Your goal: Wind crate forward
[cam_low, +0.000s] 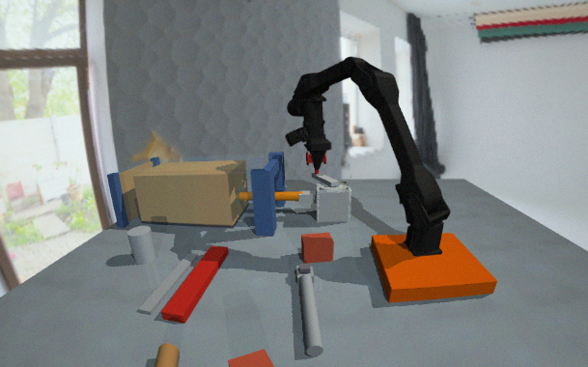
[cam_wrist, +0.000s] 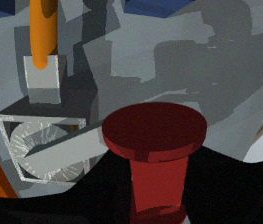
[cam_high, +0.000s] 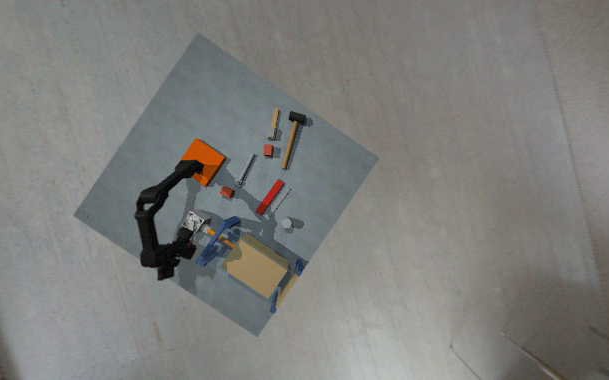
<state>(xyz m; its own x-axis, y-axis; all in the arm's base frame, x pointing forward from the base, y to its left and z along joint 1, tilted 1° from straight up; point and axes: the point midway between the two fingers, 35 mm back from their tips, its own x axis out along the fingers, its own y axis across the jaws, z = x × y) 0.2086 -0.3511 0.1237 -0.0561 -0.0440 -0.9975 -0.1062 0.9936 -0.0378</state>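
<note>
Right now my gripper tip is 2 cm below the red knob. Also, from my gripper tip: grey crank handle: 2 cm behind, 4 cm to the left, 1 cm below; then grey winch: 6 cm behind, 8 cm to the left, 8 cm below; then frame: 12 cm ahead, 8 cm to the left, 1 cm below.
</note>
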